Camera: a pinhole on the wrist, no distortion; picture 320 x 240 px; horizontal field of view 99.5 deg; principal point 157.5 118.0 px. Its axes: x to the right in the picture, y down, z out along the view. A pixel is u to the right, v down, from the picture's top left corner.
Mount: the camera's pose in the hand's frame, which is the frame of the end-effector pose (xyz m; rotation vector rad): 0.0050 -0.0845 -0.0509 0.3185 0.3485 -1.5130
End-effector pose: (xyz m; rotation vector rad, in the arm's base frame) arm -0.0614 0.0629 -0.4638 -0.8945 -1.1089 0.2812
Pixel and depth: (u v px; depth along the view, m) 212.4 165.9 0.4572
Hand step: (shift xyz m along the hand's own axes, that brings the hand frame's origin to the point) 0.1831 -0.4366 0.2864
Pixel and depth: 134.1 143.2 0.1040
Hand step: 0.0265 -0.1105 0.0510
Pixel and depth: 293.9 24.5 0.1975
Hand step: -0.1209 -0.3519 0.0480
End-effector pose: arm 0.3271 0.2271 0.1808 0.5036 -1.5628 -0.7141
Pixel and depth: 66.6 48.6 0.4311
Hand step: -0.2126 -0.0074 0.4639
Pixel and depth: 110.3 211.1 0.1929
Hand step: 0.1406 -0.0985 0.1509
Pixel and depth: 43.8 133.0 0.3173
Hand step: 0.0410 0.0277 0.3478
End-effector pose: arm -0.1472 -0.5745 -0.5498 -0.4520 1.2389 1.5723
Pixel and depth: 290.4 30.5 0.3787
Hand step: -0.2199 -0.5878 0.1427
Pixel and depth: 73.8 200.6 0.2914
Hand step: 0.1851 -0.0351 0.2868
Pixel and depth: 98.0 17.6 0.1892
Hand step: -0.1326 -0.0921 0.1574
